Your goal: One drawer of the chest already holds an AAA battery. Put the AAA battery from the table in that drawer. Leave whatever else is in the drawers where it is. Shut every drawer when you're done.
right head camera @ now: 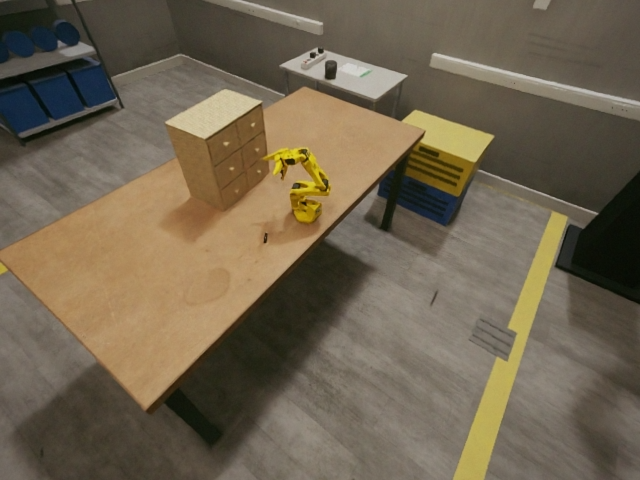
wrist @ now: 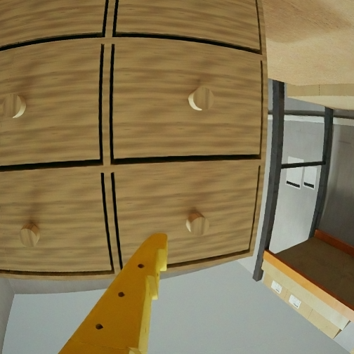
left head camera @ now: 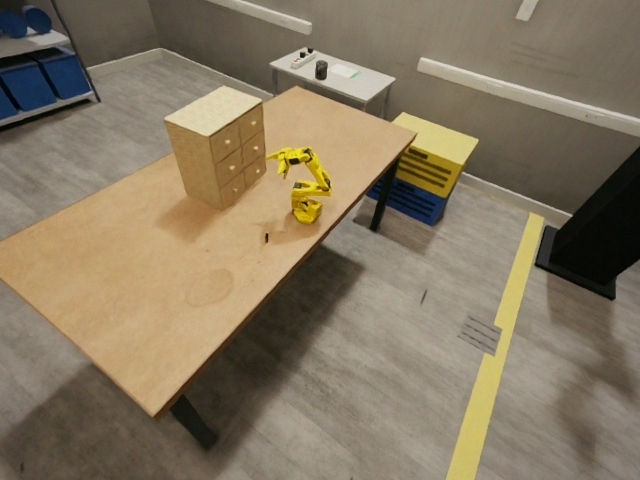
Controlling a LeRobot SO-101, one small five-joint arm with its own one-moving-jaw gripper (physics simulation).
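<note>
The AAA battery (left head camera: 266,237) (right head camera: 265,237) is a small dark piece lying on the table (left head camera: 113,258) (right head camera: 113,268), near the arm's base. The wooden chest (left head camera: 193,155) (right head camera: 193,160) (wrist: 107,100) has three rows of two drawers, with round knobs. All the drawer fronts look shut, so the battery inside is hidden. My gripper (left head camera: 277,167) (right head camera: 273,168) is open and empty, raised in front of the chest's right-hand column. In the wrist view its notched jaw (wrist: 135,290) shows, with the tip drawn over a drawer front beside the knob (wrist: 198,223); the moving jaw is out of the picture.
The chest stands toward the table's far long edge. Behind the table is a small white side table (left head camera: 372,85) (right head camera: 382,85) with a dark cup (left head camera: 321,69) (right head camera: 330,69) and a power strip. A yellow and blue box stack (left head camera: 439,134) (right head camera: 449,131) stands beside the table.
</note>
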